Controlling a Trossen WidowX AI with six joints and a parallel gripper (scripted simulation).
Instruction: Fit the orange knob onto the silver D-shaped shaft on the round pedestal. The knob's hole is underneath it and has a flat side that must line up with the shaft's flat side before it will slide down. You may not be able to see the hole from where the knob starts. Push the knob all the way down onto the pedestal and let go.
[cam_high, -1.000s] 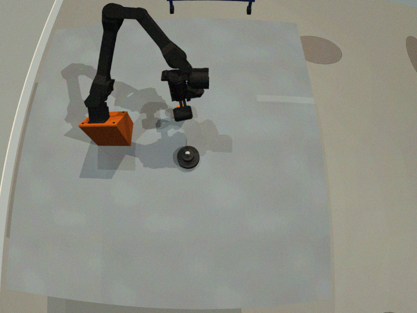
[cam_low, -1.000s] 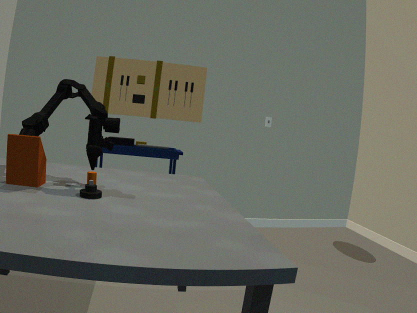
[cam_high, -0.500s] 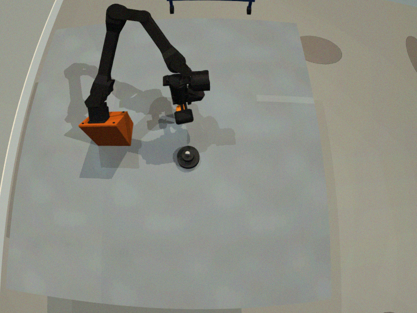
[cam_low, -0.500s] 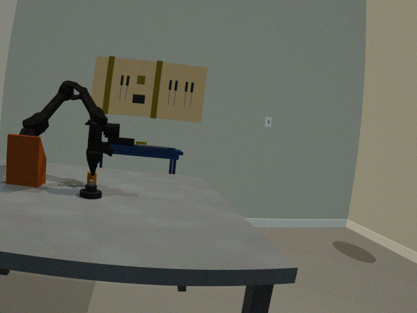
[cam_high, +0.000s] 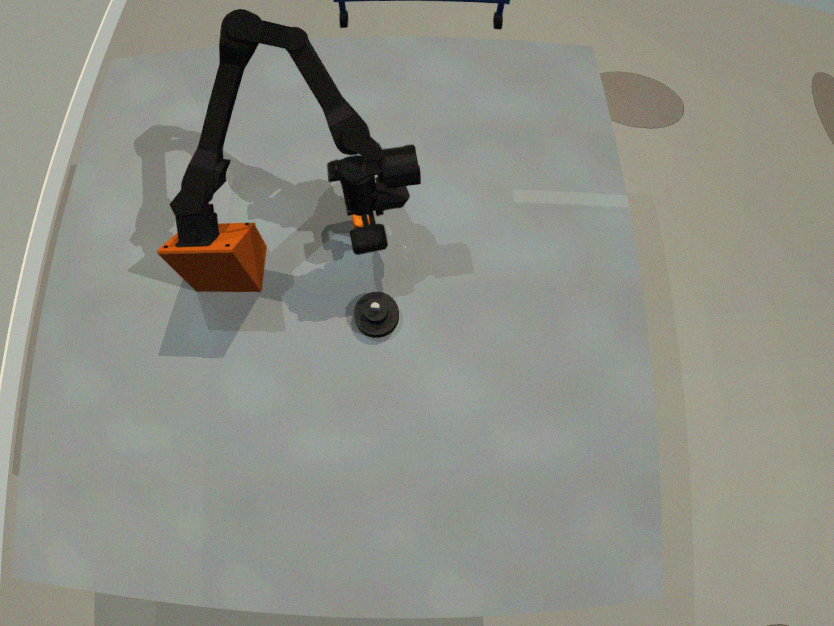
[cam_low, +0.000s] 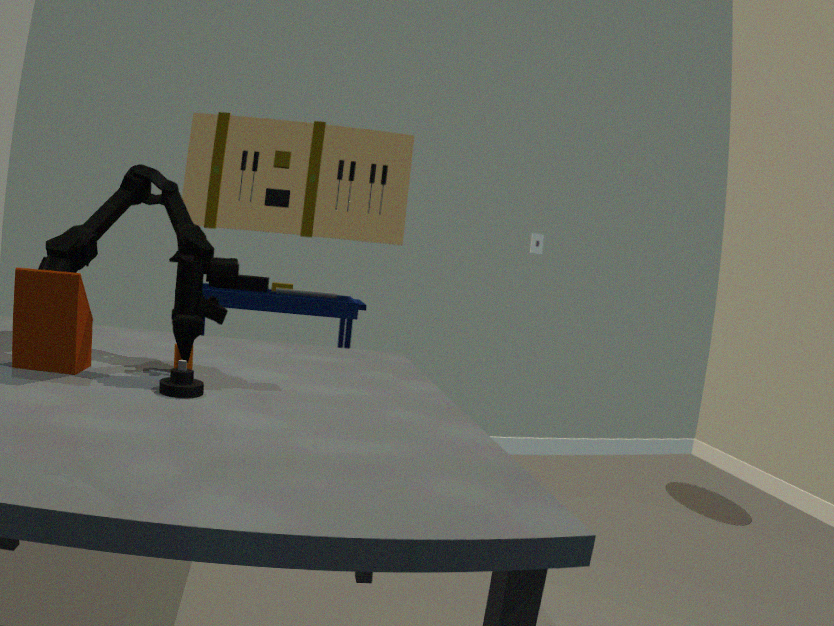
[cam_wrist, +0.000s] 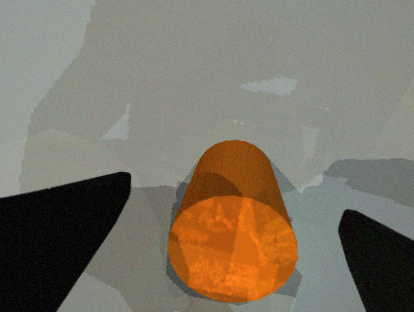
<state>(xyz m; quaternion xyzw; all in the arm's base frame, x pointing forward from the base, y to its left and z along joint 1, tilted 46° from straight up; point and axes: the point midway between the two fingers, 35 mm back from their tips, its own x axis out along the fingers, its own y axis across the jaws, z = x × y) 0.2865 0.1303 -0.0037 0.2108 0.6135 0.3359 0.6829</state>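
My gripper tip is 1 cm below the orange knob. Also, from my gripper tip: round pedestal (2 cm ahead, 18 cm to the right).
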